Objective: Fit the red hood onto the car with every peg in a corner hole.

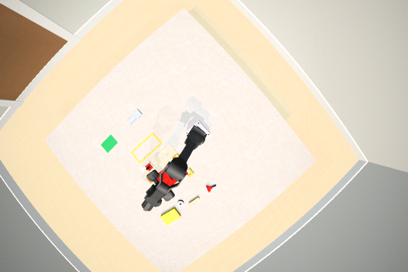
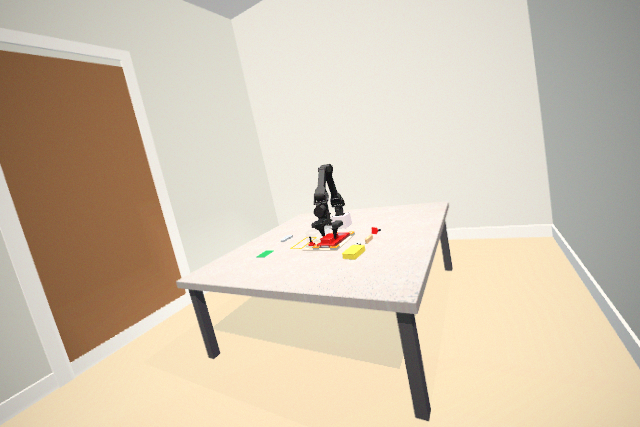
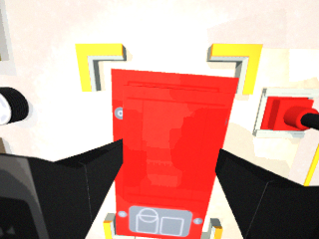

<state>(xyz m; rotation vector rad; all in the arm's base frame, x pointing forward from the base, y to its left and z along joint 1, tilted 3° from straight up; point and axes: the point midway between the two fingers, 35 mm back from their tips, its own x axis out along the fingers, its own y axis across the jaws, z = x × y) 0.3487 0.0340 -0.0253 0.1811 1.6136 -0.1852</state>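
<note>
The red hood is right at my gripper tip. Round my gripper tip: yellow block: 18 cm to the left, 16 cm ahead, 2 cm below; then small wooden stick: 22 cm to the left, 3 cm below, 1 cm behind; then green tile: 41 cm to the right, 7 cm ahead, 4 cm below.
</note>
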